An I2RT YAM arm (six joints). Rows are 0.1 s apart.
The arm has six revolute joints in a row. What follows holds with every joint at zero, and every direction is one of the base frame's. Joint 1 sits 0.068 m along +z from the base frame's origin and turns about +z. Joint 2 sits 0.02 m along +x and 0.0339 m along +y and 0.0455 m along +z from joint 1 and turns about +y. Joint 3 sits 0.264 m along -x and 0.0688 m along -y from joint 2 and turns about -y. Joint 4 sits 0.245 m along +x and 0.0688 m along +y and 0.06 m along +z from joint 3 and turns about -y. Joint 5 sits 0.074 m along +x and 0.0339 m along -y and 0.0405 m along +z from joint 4 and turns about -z. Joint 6 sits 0.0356 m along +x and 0.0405 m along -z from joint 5 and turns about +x. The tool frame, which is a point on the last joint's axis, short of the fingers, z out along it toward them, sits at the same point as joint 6; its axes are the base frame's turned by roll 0, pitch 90 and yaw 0 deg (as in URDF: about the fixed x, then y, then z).
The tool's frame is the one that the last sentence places.
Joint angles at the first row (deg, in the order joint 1, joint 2, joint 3, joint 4, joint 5, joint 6):
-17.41 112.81 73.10 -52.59 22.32 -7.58
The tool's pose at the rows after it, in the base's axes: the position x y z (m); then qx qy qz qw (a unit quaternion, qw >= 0):
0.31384 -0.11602 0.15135 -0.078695 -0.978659 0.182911 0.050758
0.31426 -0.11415 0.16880 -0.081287 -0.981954 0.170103 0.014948
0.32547 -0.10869 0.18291 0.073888 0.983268 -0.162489 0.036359
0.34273 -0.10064 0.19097 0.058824 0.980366 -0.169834 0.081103
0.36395 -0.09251 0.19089 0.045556 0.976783 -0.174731 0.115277
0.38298 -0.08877 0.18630 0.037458 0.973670 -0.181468 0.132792
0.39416 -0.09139 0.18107 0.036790 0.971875 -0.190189 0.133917
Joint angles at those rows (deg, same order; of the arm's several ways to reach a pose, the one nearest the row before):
-18.02 109.10 70.84 -52.58 21.87 -8.66
-17.93 106.14 71.26 -52.21 19.46 -8.96
-16.70 104.86 72.86 -49.64 17.31 -9.38
-14.67 105.43 75.10 -46.27 17.23 -9.84
-12.65 107.96 77.95 -42.86 17.31 -9.93
-11.45 111.24 81.05 -40.65 17.90 -10.09
-11.42 113.86 83.42 -40.02 18.86 -10.37

